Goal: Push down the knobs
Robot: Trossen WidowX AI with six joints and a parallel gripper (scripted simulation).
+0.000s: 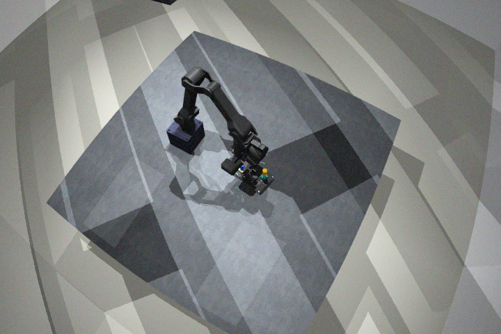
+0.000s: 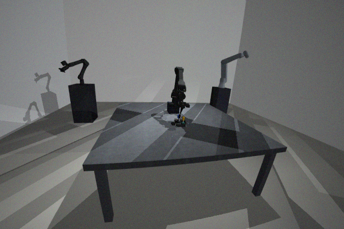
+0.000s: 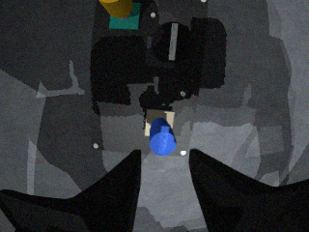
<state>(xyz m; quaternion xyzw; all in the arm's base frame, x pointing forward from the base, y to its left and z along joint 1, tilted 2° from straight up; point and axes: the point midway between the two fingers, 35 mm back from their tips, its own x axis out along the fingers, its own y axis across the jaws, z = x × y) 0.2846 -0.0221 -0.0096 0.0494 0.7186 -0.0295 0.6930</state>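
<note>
My gripper tip is now 2 cm above the blue knob. From my gripper tip the other things lie so: dark knob: 6 cm ahead, 1 cm to the right.
</note>
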